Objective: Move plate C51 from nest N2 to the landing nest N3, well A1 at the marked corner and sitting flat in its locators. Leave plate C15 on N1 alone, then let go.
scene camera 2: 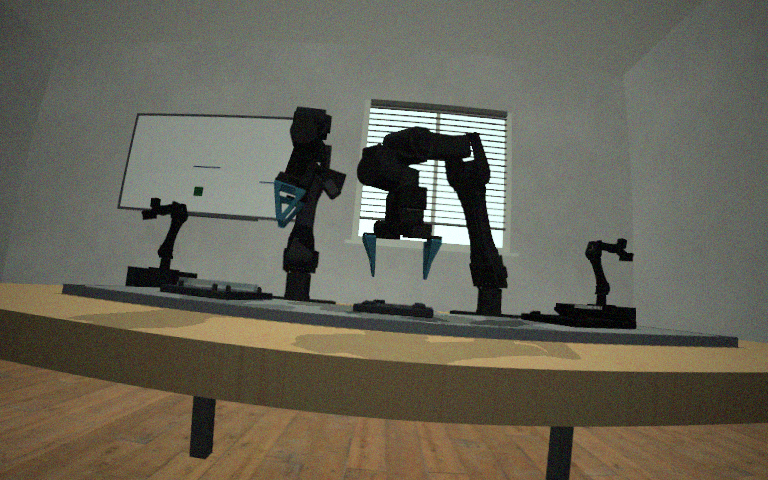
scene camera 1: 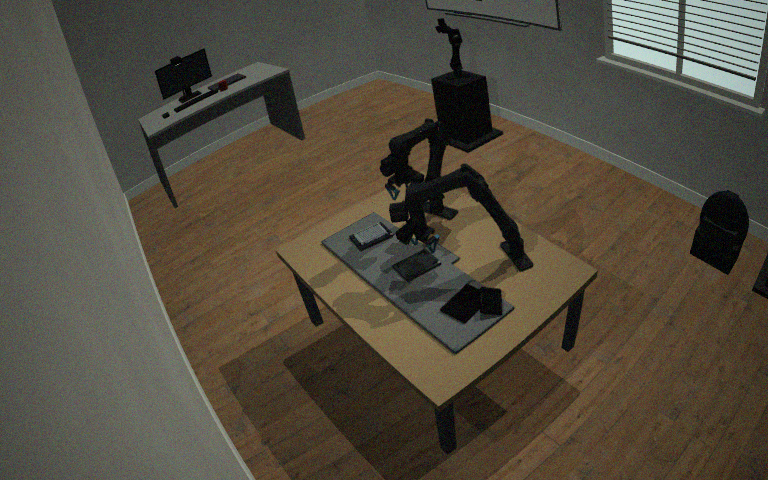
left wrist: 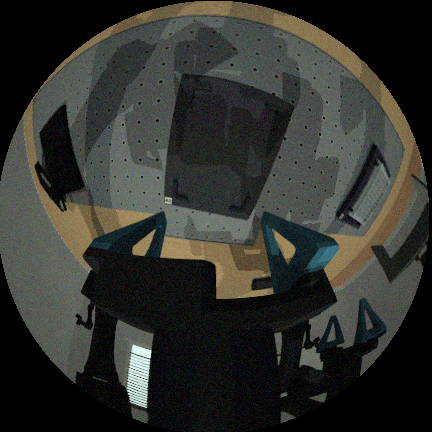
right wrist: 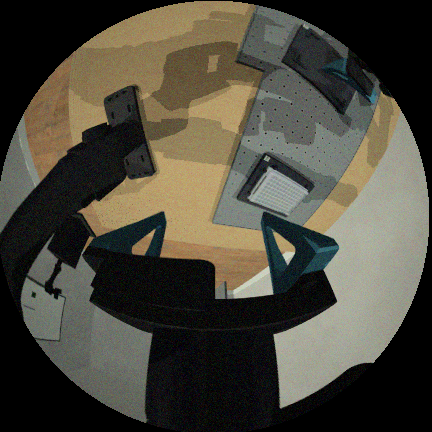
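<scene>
A pale plate (scene camera 1: 372,232) (scene camera 2: 226,285) (left wrist: 371,192) (right wrist: 279,192) sits on a dark nest (right wrist: 259,173); its label cannot be read. A middle dark nest (scene camera 1: 416,266) (scene camera 2: 392,309) (left wrist: 220,150) (right wrist: 316,65) shows its corner locators and a small white tag at one corner, with no plate visible on it. My left gripper (scene camera 1: 423,245) (scene camera 2: 398,277) (left wrist: 213,216) is open and empty, above the middle nest. My right gripper (scene camera 1: 392,194) (right wrist: 213,216) is open and empty, raised away from the nests. A second plate cannot be made out, nor can the nest numbers.
A flat black piece (scene camera 1: 462,303) (left wrist: 62,150) and a black block (scene camera 1: 491,301) lie at the right end of the grey perforated board (scene camera 1: 455,339) in scene camera 1. The board lies on the wooden table (scene camera 1: 436,384). Shadows darken parts of both.
</scene>
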